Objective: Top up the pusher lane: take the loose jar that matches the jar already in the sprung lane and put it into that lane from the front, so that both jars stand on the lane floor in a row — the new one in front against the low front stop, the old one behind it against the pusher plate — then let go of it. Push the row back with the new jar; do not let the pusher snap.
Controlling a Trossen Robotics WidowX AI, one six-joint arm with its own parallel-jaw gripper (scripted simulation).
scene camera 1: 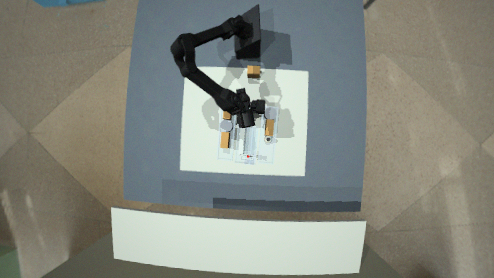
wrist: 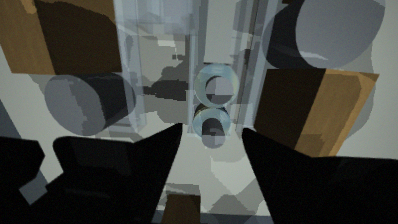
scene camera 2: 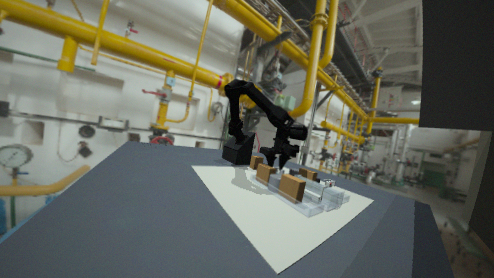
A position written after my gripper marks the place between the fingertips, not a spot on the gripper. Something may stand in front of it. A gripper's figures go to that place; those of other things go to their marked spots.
Scene:
My gripper (wrist: 212, 129) is 0.12 m from the lens. A jar (wrist: 212, 126) is 0.10 m from the lens.

